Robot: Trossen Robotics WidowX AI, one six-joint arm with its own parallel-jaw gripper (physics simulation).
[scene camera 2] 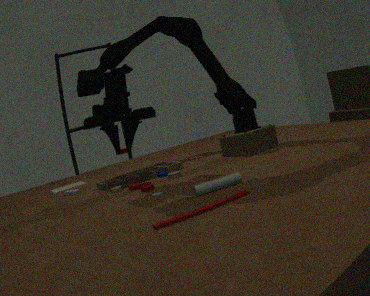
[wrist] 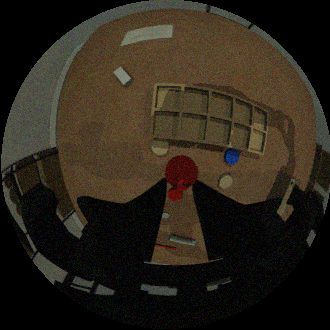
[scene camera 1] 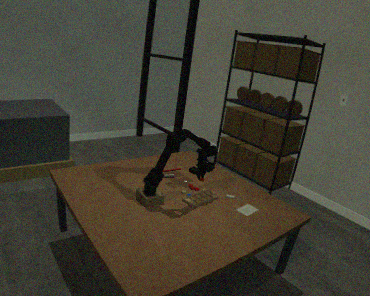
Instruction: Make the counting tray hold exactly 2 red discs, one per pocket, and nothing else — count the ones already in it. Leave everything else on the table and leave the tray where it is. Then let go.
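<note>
My gripper (scene camera 1: 201, 177) (scene camera 2: 124, 152) is shut on a red disc (wrist: 181, 170), held above the table beside the tray's long side. The beige counting tray (scene camera 1: 200, 199) (wrist: 195, 114) has two rows of pockets; no disc shows in its pockets in the wrist view. More red discs (scene camera 2: 146, 186) (wrist: 175, 194) lie close together on the table beside the tray, partly hidden by the held disc in the wrist view. A blue disc (scene camera 2: 162, 174) (wrist: 231, 156) and two cream discs, one (wrist: 160, 148) near the tray's corner and one (wrist: 225, 181) past the blue disc, lie outside the tray.
A small pale disc (scene camera 2: 157, 194) (wrist: 165, 215), a pale cylinder (scene camera 2: 218, 184) (wrist: 183, 240) and a red rod (scene camera 2: 200, 210) lie beyond the red discs. A white block (wrist: 122, 76) and a white sheet (scene camera 1: 247, 209) (wrist: 148, 34) lie past the tray's other side.
</note>
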